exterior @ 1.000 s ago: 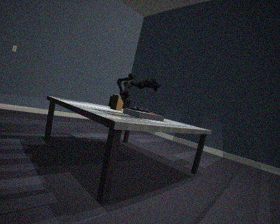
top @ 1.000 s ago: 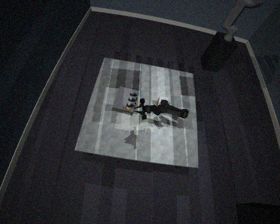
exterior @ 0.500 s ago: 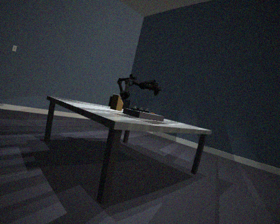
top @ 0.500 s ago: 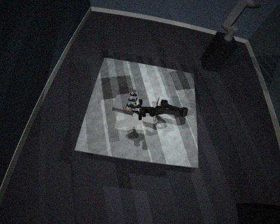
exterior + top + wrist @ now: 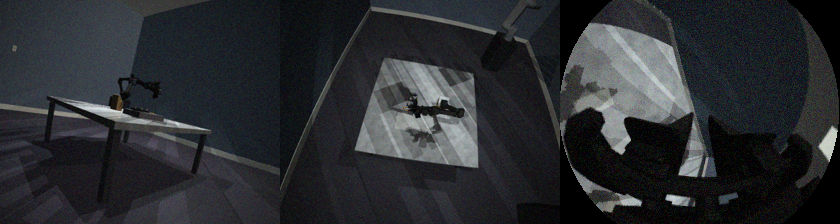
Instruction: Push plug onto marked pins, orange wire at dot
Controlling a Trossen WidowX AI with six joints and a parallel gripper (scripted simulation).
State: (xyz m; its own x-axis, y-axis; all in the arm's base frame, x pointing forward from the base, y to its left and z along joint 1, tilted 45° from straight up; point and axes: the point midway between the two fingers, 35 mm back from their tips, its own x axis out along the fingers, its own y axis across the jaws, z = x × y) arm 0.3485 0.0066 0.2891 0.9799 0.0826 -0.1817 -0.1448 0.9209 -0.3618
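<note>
The grey holder plate lies 70 mm ahead of my gripper tip, 250 mm to the right of it and 250 mm below it.
</note>
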